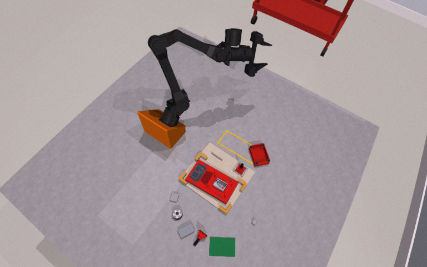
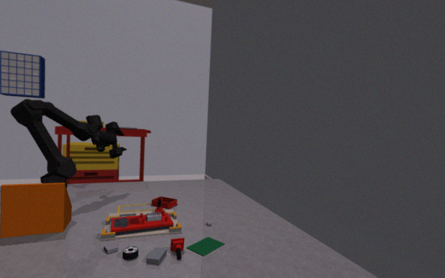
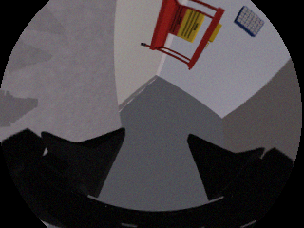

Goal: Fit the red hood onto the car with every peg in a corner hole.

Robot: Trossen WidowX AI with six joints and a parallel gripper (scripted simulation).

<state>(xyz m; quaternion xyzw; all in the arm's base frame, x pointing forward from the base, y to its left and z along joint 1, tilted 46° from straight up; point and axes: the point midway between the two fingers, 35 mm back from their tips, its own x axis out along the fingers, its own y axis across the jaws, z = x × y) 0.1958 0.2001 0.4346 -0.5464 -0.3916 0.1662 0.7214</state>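
Right now the red hood is 330 mm to the right of my gripper tip, 250 mm below it and 180 mm ahead of it. Also, from my gripper tip: grey engine block: 550 mm to the right, 240 mm below, 110 mm ahead; green pad: 760 mm to the right, 260 mm below, 250 mm ahead.
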